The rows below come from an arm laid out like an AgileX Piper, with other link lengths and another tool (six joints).
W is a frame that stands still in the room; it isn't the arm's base.
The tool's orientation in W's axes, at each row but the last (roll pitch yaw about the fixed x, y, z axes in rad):
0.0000, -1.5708, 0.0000
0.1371, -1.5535, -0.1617
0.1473, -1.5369, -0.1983
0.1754, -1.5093, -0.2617
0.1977, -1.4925, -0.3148
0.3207, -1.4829, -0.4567
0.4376, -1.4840, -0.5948
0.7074, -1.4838, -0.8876
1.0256, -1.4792, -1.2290
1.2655, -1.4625, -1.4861
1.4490, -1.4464, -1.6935
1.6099, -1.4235, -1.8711
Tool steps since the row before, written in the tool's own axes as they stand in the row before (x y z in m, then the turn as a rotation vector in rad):
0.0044, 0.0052, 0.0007, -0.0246, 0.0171, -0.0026
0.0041, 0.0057, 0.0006, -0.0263, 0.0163, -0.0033
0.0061, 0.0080, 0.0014, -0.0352, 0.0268, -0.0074
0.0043, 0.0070, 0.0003, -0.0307, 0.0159, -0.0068
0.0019, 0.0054, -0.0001, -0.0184, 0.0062, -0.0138
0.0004, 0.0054, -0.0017, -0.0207, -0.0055, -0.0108
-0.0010, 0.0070, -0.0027, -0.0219, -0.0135, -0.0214
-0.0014, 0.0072, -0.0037, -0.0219, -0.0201, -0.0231
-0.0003, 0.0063, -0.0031, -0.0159, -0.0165, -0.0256
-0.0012, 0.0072, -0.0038, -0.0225, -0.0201, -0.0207
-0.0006, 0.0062, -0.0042, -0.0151, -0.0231, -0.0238
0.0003, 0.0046, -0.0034, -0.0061, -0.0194, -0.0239
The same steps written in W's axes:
-0.0007, 0.0052, 0.0044, 0.0026, 0.0171, -0.0246
-0.0004, 0.0057, 0.0041, 0.0033, 0.0163, -0.0263
-0.0008, 0.0080, 0.0062, 0.0076, 0.0266, -0.0353
0.0006, 0.0069, 0.0044, 0.0063, 0.0157, -0.0309
0.0009, 0.0053, 0.0020, 0.0130, 0.0050, -0.0193
0.0024, 0.0051, 0.0004, 0.0083, -0.0061, -0.0217
0.0037, 0.0065, -0.0010, 0.0174, -0.0156, -0.0240
0.0049, 0.0065, -0.0012, 0.0178, -0.0223, -0.0245
0.0043, 0.0056, 0.0000, 0.0212, -0.0199, -0.0183
0.0053, 0.0063, -0.0006, 0.0156, -0.0216, -0.0251
0.0056, 0.0050, 0.0001, 0.0178, -0.0261, -0.0182
0.0044, 0.0035, 0.0010, 0.0184, -0.0239, -0.0087

